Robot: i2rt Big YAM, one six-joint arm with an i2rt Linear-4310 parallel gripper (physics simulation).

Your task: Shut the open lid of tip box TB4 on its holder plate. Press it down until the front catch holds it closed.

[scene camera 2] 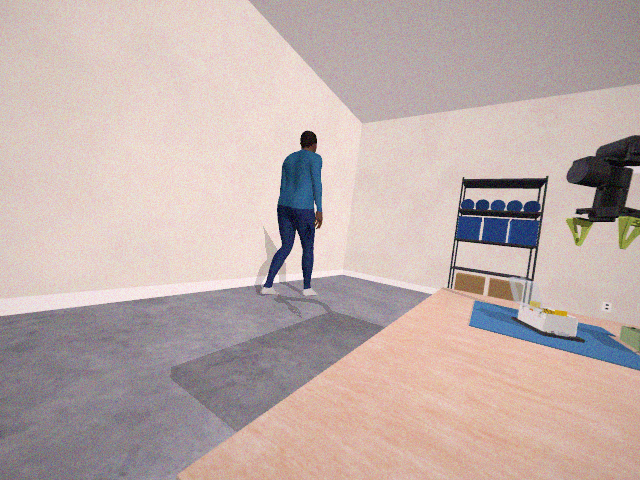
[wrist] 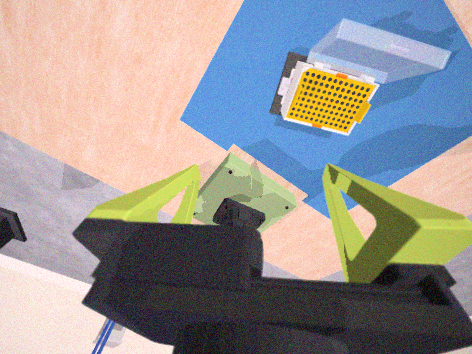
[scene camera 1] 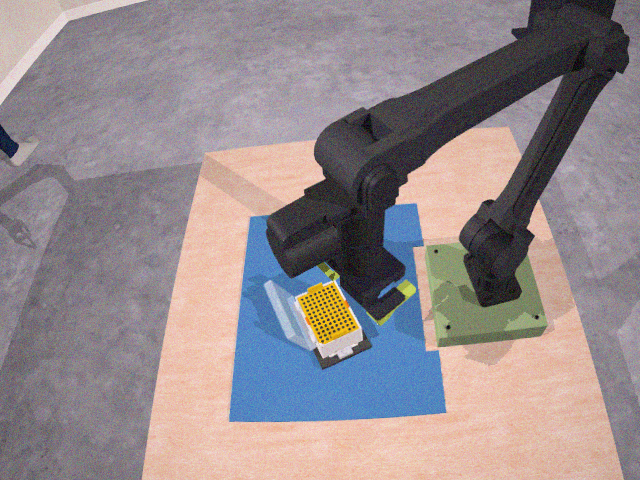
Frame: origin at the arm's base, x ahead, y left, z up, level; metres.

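Seen in the pictures: gripper, fingertip midpoint: [scene camera 2: 598, 247] [wrist: 259, 170] [scene camera 1: 358, 299]; arm's base, link origin: [wrist: 238, 215] [scene camera 1: 491, 277].
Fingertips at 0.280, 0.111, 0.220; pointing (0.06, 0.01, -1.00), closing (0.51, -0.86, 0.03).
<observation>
Pixels of each thing's top centre, then the offset from my fingertips to it, as dx, dy, dz. "pt": a spot on its surface instead. Level surfaces: height alone.
- Tip box TB4, top centre: [wrist: 331, 105] [scene camera 1: 326, 308] [scene camera 2: 547, 305] +0.052, -0.104, -0.189
- dark holder plate, surface spot: [scene camera 1: 326, 363] [wrist: 290, 60] pt +0.072, -0.024, -0.256
- pale front catch, surface spot: [scene camera 1: 344, 353] [wrist: 282, 85] pt +0.035, -0.033, -0.246
- blue mat, surface height: dz -0.264
- wooden table, surface height: dz -0.267
Tip box TB4 [scene camera 1: 329, 314] [scene camera 2: 559, 324] [wrist: 332, 100] is white with a yellow, hole-patterned top. It sits on a dark holder plate [scene camera 1: 326, 363] [wrist: 295, 58]. Its clear bluish lid [scene camera 1: 289, 319] [wrist: 382, 47] stands open along one long side, leaning outward; it shows faintly in scene camera 2. A pale front catch [scene camera 1: 344, 353] [wrist: 283, 86] is on the short end. My gripper [scene camera 1: 357, 299] [scene camera 2: 601, 246] [wrist: 259, 170] is open and empty, with yellow-green fingers. It hangs well above the table, to one side of the box, touching neither box nor lid. No label is readable.
A blue mat [scene camera 1: 330, 395] [scene camera 2: 491, 322] [wrist: 225, 95] lies under the holder plate on the wooden table [scene camera 1: 191, 403] [scene camera 2: 361, 403]. The arm's green base block [scene camera 1: 449, 320] [wrist: 272, 197] is beside the mat. A person [scene camera 2: 300, 180] and a shelf rack [scene camera 2: 504, 183] stand beyond the table.
</observation>
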